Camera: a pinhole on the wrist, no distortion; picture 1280 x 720 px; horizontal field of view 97.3 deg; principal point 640.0 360.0 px. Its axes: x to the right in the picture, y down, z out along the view. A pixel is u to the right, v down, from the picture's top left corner.
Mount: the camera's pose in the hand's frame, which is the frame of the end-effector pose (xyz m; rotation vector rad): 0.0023 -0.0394 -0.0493 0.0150 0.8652 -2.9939
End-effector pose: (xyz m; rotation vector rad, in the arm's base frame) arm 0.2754 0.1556 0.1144 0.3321 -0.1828 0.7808
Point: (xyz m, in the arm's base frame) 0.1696 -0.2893 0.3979
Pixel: 982 161
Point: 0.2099 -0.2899 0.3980
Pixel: 940 198
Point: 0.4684 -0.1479 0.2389
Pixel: 691 491
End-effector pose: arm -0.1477 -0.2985 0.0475 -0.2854 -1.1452 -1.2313
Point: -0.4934 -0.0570 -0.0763
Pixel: 927 339
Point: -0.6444 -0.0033 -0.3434
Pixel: 1123 533
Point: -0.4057 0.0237 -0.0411
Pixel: 997 160
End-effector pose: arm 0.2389 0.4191 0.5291 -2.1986 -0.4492 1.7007
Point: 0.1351 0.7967 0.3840
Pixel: 156 546
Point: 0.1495 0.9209 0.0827
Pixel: outside the picture
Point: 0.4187 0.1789 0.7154
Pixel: behind the camera
